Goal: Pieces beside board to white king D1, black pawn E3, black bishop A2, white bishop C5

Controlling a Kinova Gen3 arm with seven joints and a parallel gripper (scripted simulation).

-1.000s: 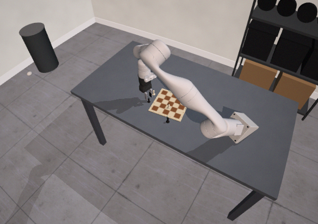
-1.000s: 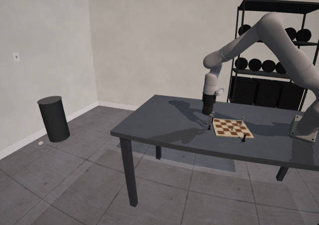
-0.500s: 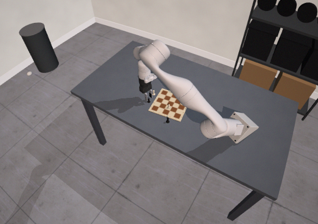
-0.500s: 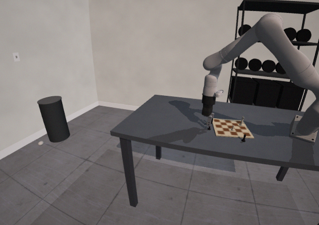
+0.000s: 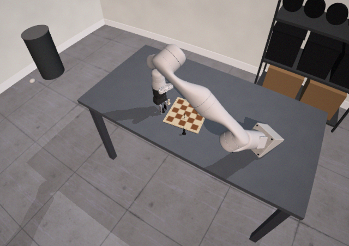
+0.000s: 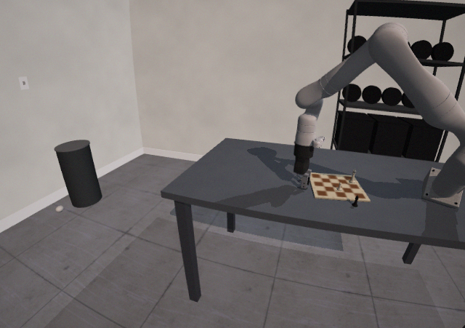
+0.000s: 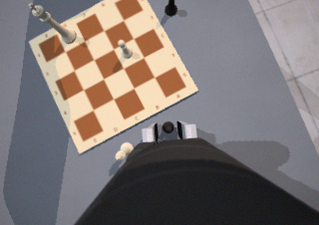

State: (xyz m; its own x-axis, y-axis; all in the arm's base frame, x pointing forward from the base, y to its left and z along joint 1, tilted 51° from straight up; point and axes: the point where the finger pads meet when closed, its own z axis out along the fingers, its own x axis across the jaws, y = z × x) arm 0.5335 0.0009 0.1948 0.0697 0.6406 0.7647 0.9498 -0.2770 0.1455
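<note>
Now: the black pawn 1 cm below my hand. From my hand the other things lie so: chessboard (12 cm behind, 8 cm to the right, 2 cm below); white bishop (7 cm to the right, 2 cm ahead, 1 cm below); black bishop (20 cm behind, 4 cm to the left, 1 cm below).
</note>
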